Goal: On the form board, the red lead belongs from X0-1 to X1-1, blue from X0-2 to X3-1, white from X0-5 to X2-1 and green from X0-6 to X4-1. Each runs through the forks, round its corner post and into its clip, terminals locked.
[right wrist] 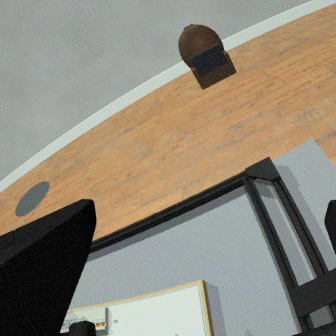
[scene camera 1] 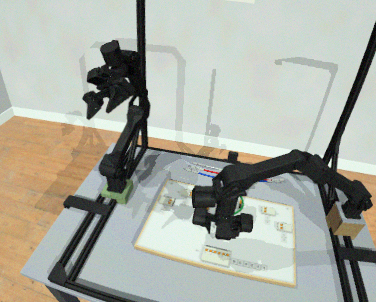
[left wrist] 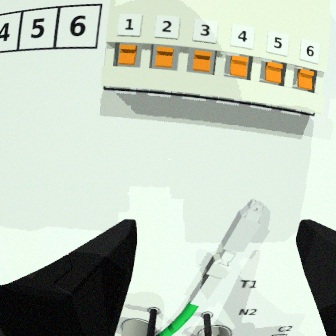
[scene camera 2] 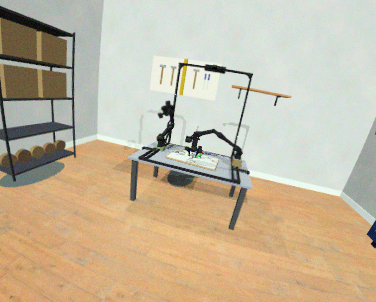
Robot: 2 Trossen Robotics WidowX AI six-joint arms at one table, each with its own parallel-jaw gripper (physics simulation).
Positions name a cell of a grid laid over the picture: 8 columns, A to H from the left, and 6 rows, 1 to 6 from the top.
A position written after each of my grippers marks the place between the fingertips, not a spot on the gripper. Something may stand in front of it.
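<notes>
Scene camera 1 shows my right gripper (scene camera 1: C3), open and holding nothing, with my left gripper (scene camera 1: E5) and a form board (scene camera 1: F6). Visible in the left wrist view: a connector block (left wrist: H1), my left gripper again (left wrist: F5) and the form board (left wrist: E3). The right wrist view shows my right gripper (right wrist: F4).
</notes>
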